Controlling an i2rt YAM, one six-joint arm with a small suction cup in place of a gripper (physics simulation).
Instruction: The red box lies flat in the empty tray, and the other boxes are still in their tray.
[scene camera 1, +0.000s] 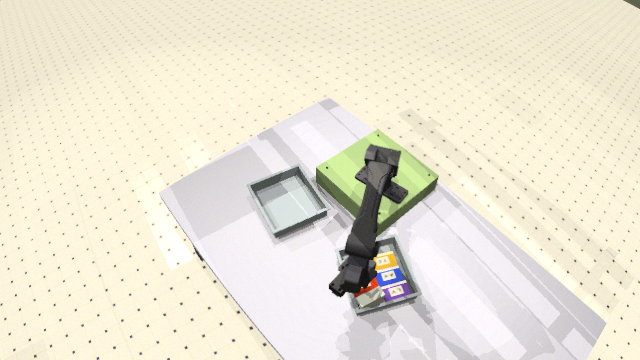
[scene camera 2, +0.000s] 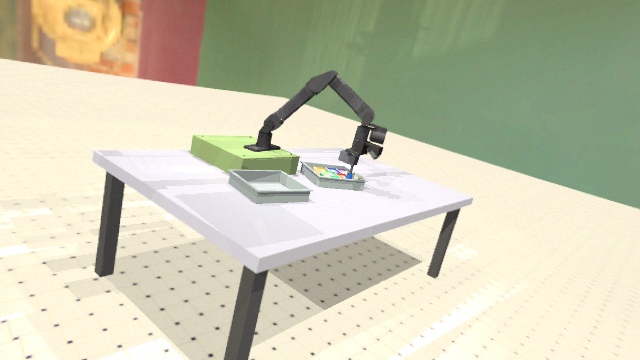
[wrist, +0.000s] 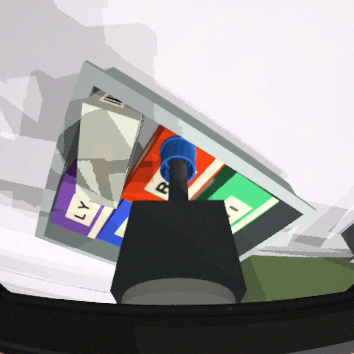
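Seen in the pictures: hand, tool point: (scene camera 2: 348, 180) (wrist: 177, 146); arm's base, link origin: (scene camera 2: 262, 148).
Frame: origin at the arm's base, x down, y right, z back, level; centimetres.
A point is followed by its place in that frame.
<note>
The red box (wrist: 207, 159) {y -13.5, x 4.2, z -36.6 cm} (scene camera 1: 368, 285) {y -18.6, x 4.1, z -34.2 cm} lies flat in the filled tray (wrist: 197, 129) {y -14.4, x 3.7, z -39.6 cm} (scene camera 1: 414, 278) {y -29.5, x 3.6, z -23.2 cm} (scene camera 2: 333, 181) {y -8.2, x 5.4, z -34.1 cm}, next to the tray's near-side wall in the wrist view. My suction cup (wrist: 177, 153) (scene camera 2: 350, 171) {y -15.9, x 4.9, z -37.5 cm} is pressed down on the red box's top. A white box (wrist: 105, 140) {y -20.8, x 2.4, z -39.7 cm} (scene camera 1: 369, 298) {y -21.8, x 2.4, z -38.6 cm} lies tilted beside it, resting partly on the purple box (wrist: 64, 201) {y -28.4, x 4.6, z -31.6 cm} (scene camera 1: 396, 291) {y -27.1, x 4.6, z -30.3 cm}. A blue box (wrist: 110, 225) {y -24.2, x 4.5, z -27.7 cm} (scene camera 1: 388, 276) {y -21.9, x 4.6, z -27.3 cm}, a green box (wrist: 246, 194) {y -9.8, x 3.6, z -33.1 cm} and an orange box (scene camera 1: 386, 259) {y -17.7, x 4.7, z -22.2 cm} lie flat in the same tray. The empty tray (scene camera 1: 261, 208) {y 28.9, x 3.6, z -33.5 cm} (scene camera 2: 268, 195) {y 36.0, x 5.6, z -30.5 cm} stands apart to the left.
The arm stands on a green base block (scene camera 1: 344, 170) {y 14.8, x 0.0, z -2.8 cm} (scene camera 2: 223, 152) {y 22.0, x 1.3, z 3.4 cm} behind the two trays. Everything is on a white table (scene camera 1: 268, 277) {y 10.3, x 8.6, z -50.9 cm} (scene camera 2: 268, 232) {y 55.6, x 8.6, z -45.3 cm}; its edges are near the trays' front side.
</note>
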